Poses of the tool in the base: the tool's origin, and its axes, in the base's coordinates. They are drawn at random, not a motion.
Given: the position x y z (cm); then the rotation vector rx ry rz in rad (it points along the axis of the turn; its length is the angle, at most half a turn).
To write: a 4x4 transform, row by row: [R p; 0 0 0 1], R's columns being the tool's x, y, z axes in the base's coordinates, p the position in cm. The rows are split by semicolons. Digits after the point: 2 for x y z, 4 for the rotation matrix.
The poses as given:
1: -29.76 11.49 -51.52 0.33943 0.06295 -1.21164
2: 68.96 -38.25 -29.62 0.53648 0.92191 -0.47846
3: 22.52 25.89 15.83 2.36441 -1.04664 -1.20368
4: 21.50 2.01 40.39 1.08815 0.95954 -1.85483
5: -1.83 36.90 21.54 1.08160 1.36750 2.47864
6: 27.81 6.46 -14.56 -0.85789 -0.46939 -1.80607
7: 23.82 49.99 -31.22 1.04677 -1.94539 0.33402
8: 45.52 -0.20 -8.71 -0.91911 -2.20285 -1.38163
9: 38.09 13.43 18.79 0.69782 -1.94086 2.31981
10: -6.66 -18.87 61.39 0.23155 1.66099 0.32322
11: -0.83 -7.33 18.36 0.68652 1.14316 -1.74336
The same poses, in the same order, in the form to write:
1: 0.3563 0.9250 -0.1323 -29.76; -0.9063 0.3077 -0.2899 11.49; -0.2274 0.2231 0.9479 -51.52; 0 0 0 1
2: 0.5193 0.5971 0.6114 68.96; -0.1563 0.7697 -0.6189 -38.25; -0.8402 0.2258 0.4930 -29.62; 0 0 0 1
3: 0.3875 -0.4753 -0.7899 22.52; -0.7162 -0.6947 0.0667 25.89; -0.5804 0.5399 -0.6096 15.83; 0 0 0 1
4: -0.3418 0.8790 -0.3325 21.50; -0.2365 -0.4228 -0.8748 2.01; -0.9095 -0.2204 0.3524 40.39; 0 0 0 1
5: -0.7398 0.2304 0.6321 -1.83; 0.4118 -0.5878 0.6963 36.90; 0.5320 0.7755 0.3400 21.54; 0 0 0 1
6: -0.2089 0.9186 0.3355 27.81; -0.6390 -0.3880 0.6642 6.46; 0.7403 -0.0756 0.6680 -14.56; 0 0 0 1
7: -0.2612 -0.7770 -0.5728 23.82; -0.5414 0.6092 -0.5795 49.99; 0.7992 0.1588 -0.5797 -31.22; 0 0 0 1
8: -0.7133 0.7005 0.0228 45.52; 0.3255 0.3023 0.8959 -0.20; 0.6207 0.6464 -0.4436 -8.71; 0 0 0 1
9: -0.8983 -0.3090 0.3125 38.09; -0.2530 -0.2177 -0.9427 13.43; 0.3593 -0.9258 0.1173 18.79; 0 0 0 1
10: -0.1158 -0.0376 0.9926 -6.66; 0.3373 0.9384 0.0749 -18.87; -0.9342 0.3435 -0.0960 61.39; 0 0 0 1
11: -0.4293 0.9027 0.0290 -0.83; -0.3865 -0.1546 -0.9093 -7.33; -0.8163 -0.4016 0.4152 18.36; 0 0 0 1
